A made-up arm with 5 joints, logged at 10 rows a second.
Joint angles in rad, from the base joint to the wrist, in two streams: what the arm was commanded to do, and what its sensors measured. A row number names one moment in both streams.
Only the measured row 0 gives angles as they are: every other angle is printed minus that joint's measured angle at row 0.
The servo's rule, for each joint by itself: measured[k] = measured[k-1] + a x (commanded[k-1-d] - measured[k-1]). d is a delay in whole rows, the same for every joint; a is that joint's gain. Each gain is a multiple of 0.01, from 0.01 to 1. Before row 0 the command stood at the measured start. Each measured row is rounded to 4 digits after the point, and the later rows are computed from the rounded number. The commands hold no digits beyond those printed.
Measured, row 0: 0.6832, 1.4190, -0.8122, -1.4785, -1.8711
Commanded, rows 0 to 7: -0.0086, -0.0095, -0.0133, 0.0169, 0.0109; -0.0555, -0.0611, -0.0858, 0.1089, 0.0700; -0.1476, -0.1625, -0.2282, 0.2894, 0.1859; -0.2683, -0.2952, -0.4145, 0.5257, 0.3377; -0.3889, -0.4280, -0.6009, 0.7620, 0.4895; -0.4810, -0.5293, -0.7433, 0.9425, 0.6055; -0.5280, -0.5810, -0.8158, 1.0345, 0.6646; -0.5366, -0.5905, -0.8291, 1.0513, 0.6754
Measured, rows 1 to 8: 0.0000, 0.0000, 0.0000, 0.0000, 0.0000; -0.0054, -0.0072, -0.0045, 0.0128, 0.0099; -0.0370, -0.0482, -0.0321, 0.0858, 0.0646; -0.1067, -0.1351, -0.0988, 0.2405, 0.1750; -0.2085, -0.2568, -0.2061, 0.4573, 0.3231; -0.3222, -0.3869, -0.3403, 0.6889, 0.4745; -0.4222, -0.4951, -0.4773, 0.8816, 0.5937; -0.4889, -0.5604, -0.5924, 0.9978, 0.6582
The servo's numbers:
d 1
a 0.63 0.76 0.34 0.76 0.91

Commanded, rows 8 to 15: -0.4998, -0.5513, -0.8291, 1.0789, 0.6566; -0.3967, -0.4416, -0.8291, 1.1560, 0.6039; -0.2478, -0.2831, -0.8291, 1.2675, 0.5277; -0.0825, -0.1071, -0.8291, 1.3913, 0.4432; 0.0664, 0.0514, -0.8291, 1.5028, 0.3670; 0.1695, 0.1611, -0.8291, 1.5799, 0.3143; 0.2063, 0.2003, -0.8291, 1.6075, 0.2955; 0.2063, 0.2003, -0.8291, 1.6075, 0.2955
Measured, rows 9 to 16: -0.5190, -0.5833, -0.6729, 1.0385, 0.6739; -0.5069, -0.5590, -0.7260, 1.0692, 0.6582; -0.4375, -0.4698, -0.7611, 1.1352, 0.6088; -0.3180, -0.3279, -0.7842, 1.2357, 0.5350; -0.1696, -0.1601, -0.7995, 1.3540, 0.4515; -0.0209, 0.0006, -0.8096, 1.4671, 0.3746; 0.0991, 0.1226, -0.8162, 1.5528, 0.3197; 0.1666, 0.1817, -0.8206, 1.5944, 0.2977
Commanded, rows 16 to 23: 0.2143, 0.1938, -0.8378, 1.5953, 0.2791; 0.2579, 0.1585, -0.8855, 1.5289, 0.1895; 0.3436, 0.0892, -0.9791, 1.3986, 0.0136; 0.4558, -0.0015, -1.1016, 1.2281, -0.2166; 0.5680, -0.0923, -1.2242, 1.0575, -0.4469; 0.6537, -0.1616, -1.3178, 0.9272, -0.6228; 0.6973, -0.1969, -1.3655, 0.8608, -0.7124; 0.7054, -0.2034, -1.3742, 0.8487, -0.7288
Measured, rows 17 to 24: 0.1916, 0.1958, -0.8235, 1.6044, 0.2957; 0.2059, 0.1943, -0.8284, 1.5975, 0.2806; 0.2387, 0.1671, -0.8478, 1.5454, 0.1977; 0.3048, 0.1079, -0.8924, 1.4338, 0.0302; 0.3999, 0.0248, -0.9635, 1.2775, -0.1944; 0.5058, -0.0642, -1.0521, 1.1103, -0.4242; 0.5990, -0.1382, -1.1424, 0.9711, -0.6049; 0.6609, -0.1828, -1.2183, 0.8873, -0.7027
